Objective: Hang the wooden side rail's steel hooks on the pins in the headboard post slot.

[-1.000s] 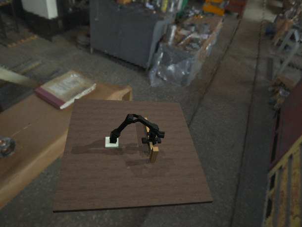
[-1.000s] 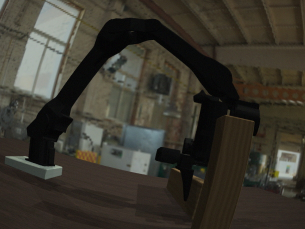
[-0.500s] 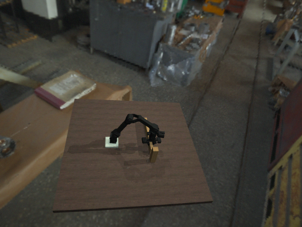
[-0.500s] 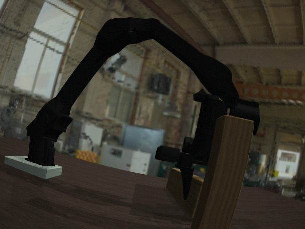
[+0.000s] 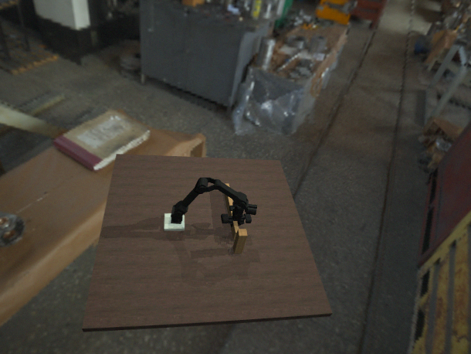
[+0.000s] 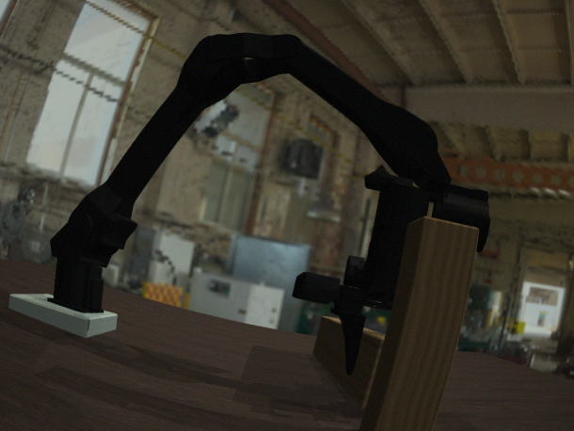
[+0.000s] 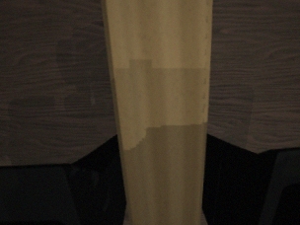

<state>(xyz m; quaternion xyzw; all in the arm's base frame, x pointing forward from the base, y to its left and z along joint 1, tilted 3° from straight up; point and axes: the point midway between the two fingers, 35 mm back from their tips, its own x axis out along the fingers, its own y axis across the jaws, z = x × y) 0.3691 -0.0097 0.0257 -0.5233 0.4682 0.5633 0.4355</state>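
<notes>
Now: the wooden headboard post 15 cm to the right of my gripper tip, 5 cm above it and 3 cm ahead of it.
</notes>
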